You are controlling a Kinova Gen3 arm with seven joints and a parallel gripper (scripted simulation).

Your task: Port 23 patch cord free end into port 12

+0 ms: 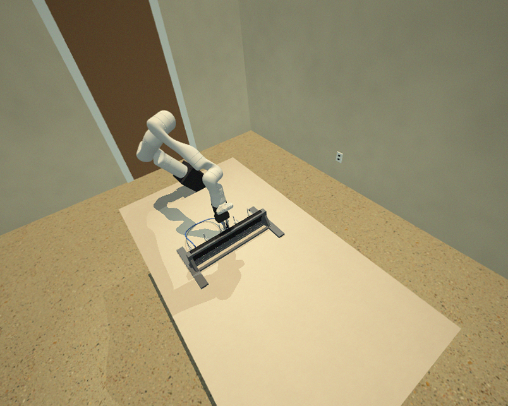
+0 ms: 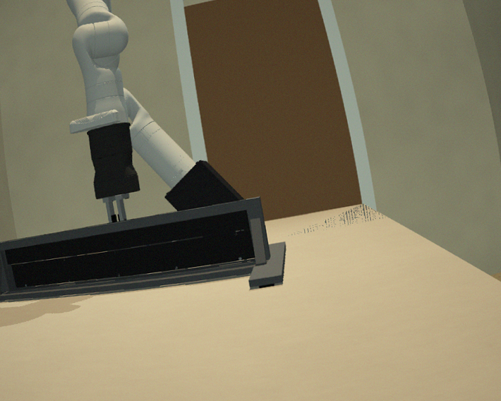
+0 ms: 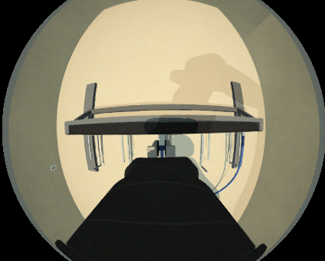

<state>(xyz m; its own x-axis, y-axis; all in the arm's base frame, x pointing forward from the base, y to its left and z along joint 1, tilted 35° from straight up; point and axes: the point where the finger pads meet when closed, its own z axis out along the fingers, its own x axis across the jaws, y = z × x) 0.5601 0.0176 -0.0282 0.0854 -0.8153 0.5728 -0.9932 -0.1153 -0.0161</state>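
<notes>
My gripper is now 1 cm short of the plug and 1 cm above it.
</notes>
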